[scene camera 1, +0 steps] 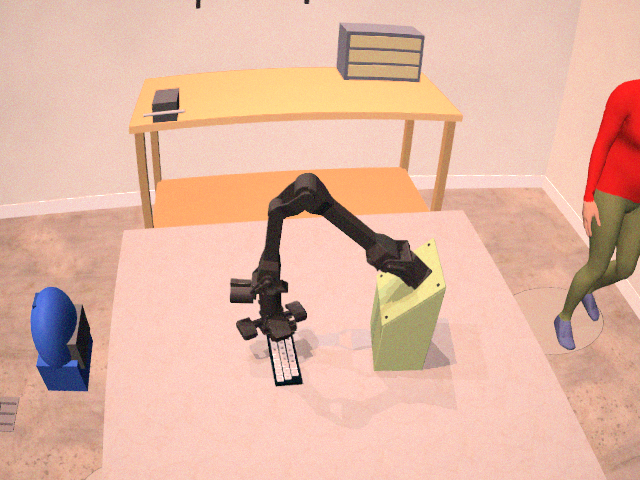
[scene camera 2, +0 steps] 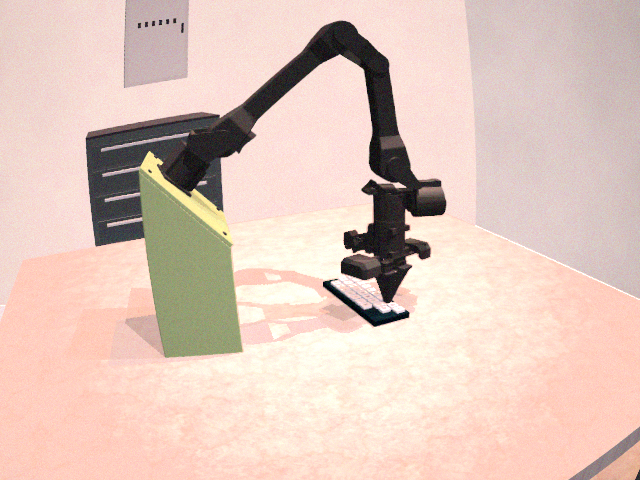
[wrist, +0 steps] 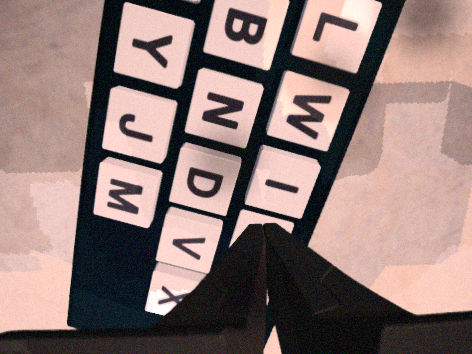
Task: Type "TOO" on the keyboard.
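Seen in the pictures: gripper, between the fingertips: (scene camera 1: pixel 272 340) (scene camera 2: pixel 387 302) (wrist: pixel 262 236); arm's base, origin of its link: (scene camera 1: pixel 418 275) (scene camera 2: pixel 172 180).
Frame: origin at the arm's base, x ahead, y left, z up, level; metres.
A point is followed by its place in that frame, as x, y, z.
The keyboard (scene camera 1: pixel 287 382) @(0.349, -0.025, -0.260) (scene camera 2: pixel 374 316) @(0.256, -0.202, -0.259) (wrist: pixel 92 270) @(0.257, -0.191, -0.260) is a dark slab with white letter keys, lying flat on the table. My gripper (scene camera 2: pixel 387 300) @(0.314, -0.180, -0.259) (wrist: pixel 262 236) @(0.314, -0.180, -0.259) is shut and empty, pointing down over one end of the keyboard. In the wrist view the fingertips overlap a key (wrist: pixel 255 217) @(0.312, -0.173, -0.259) whose letter is hidden; it lies just past the I key (wrist: pixel 287 200) @(0.322, -0.166, -0.254) and beside the V key (wrist: pixel 172 237) @(0.288, -0.176, -0.254). I cannot tell whether the tips touch it. The W key (wrist: pixel 280 120) @(0.320, -0.143, -0.254), D key (wrist: pixel 180 195) @(0.292, -0.163, -0.254) and X key (wrist: pixel 159 300) @(0.280, -0.199, -0.254) also show. No T or O is readable.
The arm is mounted on a tall green pedestal (scene camera 1: pixel 400 341) @(0.073, 0.064, -0.148) (scene camera 2: pixel 196 289) @(-0.028, -0.099, -0.153) on the table (scene camera 1: pixel 180 423) @(0.666, -0.015, -0.270) (scene camera 2: pixel 310 413) @(-0.018, -0.339, -0.271). A wooden workbench (scene camera 1: pixel 268 95) with a drawer unit (scene camera 1: pixel 383 55) stands behind. A blue object (scene camera 1: pixel 54 330) is left of the table, and a person (scene camera 1: pixel 615 170) stands at right.
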